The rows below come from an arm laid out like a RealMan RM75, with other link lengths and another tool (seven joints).
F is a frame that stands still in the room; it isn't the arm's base.
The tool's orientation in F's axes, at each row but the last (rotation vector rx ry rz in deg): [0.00, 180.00, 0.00]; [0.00, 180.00, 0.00]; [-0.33, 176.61, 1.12]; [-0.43, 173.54, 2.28]
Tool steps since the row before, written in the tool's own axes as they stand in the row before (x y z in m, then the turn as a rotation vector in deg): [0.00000, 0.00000, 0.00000, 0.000, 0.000, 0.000]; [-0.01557, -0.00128, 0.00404, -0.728, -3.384, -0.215]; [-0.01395, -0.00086, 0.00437, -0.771, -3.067, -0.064]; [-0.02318, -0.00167, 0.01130, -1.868, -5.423, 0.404]
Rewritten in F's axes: [0.00000, 0.00000, 0.00000, 0.000, 0.000, 0.000]; [0.01557, -0.00128, -0.00404, 0.728, -3.384, 0.215]; [0.01419, -0.00076, -0.00355, 0.778, -3.065, 0.071]; [0.02431, -0.00129, -0.00866, 1.936, -5.404, -0.332]
